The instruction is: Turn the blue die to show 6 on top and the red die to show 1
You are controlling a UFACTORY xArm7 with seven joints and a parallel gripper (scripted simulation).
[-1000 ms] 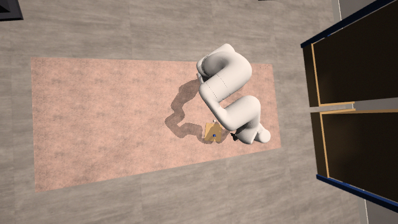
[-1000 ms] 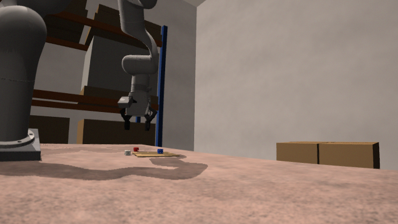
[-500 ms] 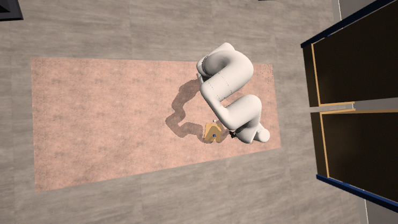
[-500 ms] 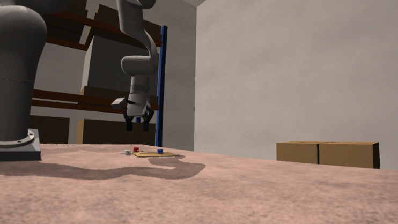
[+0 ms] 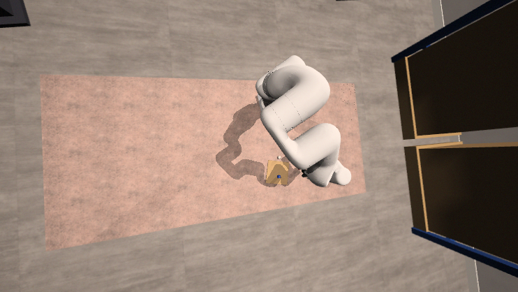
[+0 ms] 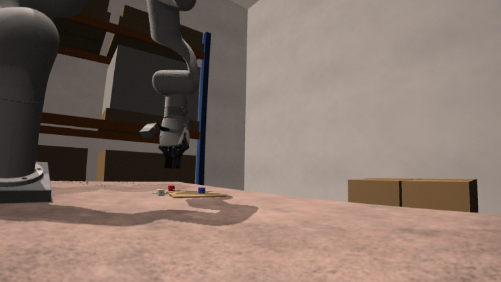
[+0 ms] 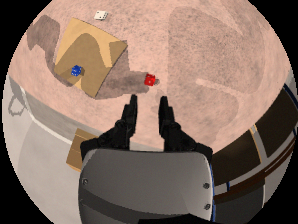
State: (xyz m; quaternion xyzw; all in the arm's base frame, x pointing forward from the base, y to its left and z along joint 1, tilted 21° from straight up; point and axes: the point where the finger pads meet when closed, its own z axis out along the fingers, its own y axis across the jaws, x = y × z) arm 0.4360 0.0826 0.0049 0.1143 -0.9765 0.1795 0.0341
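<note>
The red die is 9 cm below my hand. Round my hand: tan mat (2 cm behind, 15 cm to the right, 9 cm below); then blue die (1 cm ahead, 15 cm to the right, 8 cm below); then white die (10 cm behind, 11 cm to the right, 9 cm below).
</note>
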